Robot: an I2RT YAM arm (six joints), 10 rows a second.
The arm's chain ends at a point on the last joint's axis. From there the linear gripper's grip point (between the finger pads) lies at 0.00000 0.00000 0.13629 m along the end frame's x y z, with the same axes.
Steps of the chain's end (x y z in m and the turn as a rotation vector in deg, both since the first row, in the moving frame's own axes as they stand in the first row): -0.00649 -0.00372 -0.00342 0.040 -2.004 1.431; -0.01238 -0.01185 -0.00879 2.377 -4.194 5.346; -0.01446 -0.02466 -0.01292 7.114 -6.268 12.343; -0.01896 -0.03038 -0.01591 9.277 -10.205 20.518; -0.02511 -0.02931 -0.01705 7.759 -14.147 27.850; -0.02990 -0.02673 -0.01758 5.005 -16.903 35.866; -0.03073 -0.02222 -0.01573 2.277 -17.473 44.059; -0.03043 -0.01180 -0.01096 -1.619 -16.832 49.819; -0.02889 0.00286 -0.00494 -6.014 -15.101 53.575; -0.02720 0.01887 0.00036 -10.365 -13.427 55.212; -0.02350 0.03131 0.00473 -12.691 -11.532 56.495; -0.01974 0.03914 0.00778 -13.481 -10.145 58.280
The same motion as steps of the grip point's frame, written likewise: -0.01125 -0.00387 -0.00350 0.040 -2.004 1.431; -0.02207 -0.01795 -0.00927 2.377 -4.194 5.346; -0.02738 -0.04297 -0.01477 7.114 -6.268 12.343; -0.03860 -0.05605 -0.01980 9.277 -10.205 20.518; -0.05265 -0.05478 -0.02231 7.759 -14.147 27.850; -0.06335 -0.04978 -0.02377 5.005 -16.903 35.866; -0.06574 -0.04213 -0.02182 2.277 -17.473 44.059; -0.06663 -0.02469 -0.01649 -1.619 -16.832 49.819; -0.06553 -0.00050 -0.01000 -6.014 -15.101 53.575; -0.06490 0.02543 -0.00512 -10.365 -13.427 55.212; -0.05994 0.04406 -0.00085 -12.691 -11.532 56.495; -0.05445 0.05437 0.00240 -13.481 -10.145 58.280
